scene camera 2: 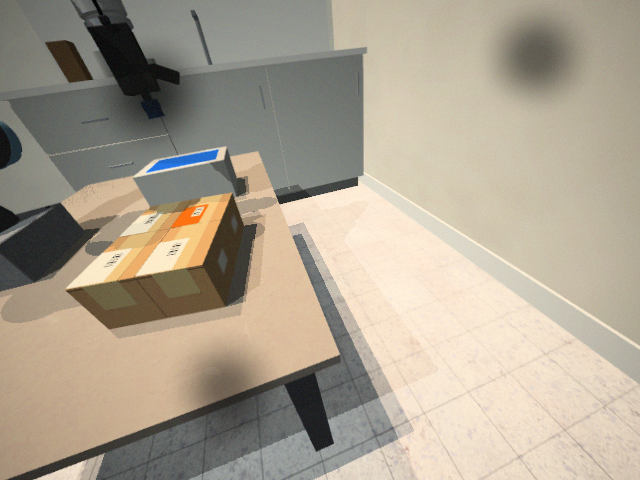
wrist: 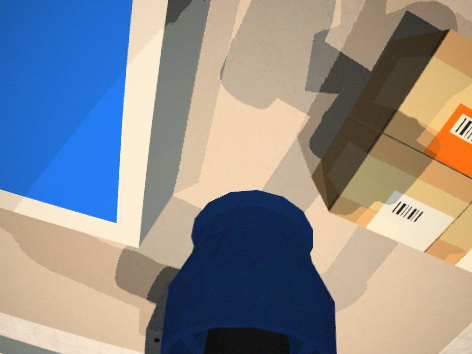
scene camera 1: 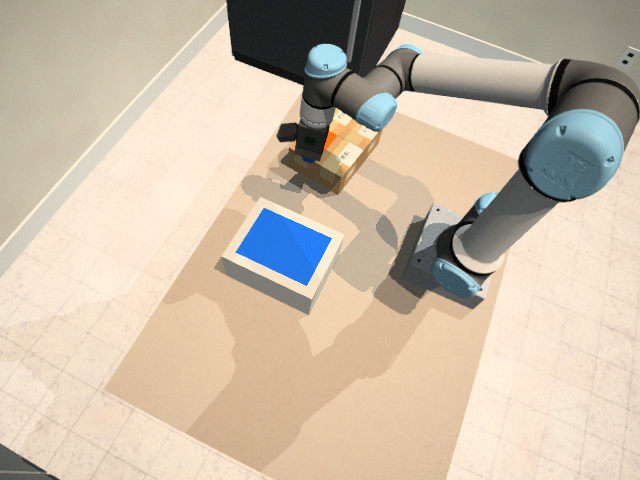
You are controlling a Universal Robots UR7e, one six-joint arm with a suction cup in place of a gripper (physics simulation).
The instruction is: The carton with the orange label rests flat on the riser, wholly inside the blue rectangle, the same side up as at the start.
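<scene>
The carton with the orange label stands flat on the table, label up, in a block of several cartons set close together. It is at the block's corner nearer the riser; the arm partly covers it in scene camera 1. The pale riser stands apart from the block, with a blue rectangle on its top. My suction gripper points down, open, with no carton on its cup. It hangs above the table, higher than the riser and cartons.
Neighbouring cartons with white labels adjoin the orange-labelled one. The arm's grey base is on the table. A black cabinet and grey counter units stand beyond.
</scene>
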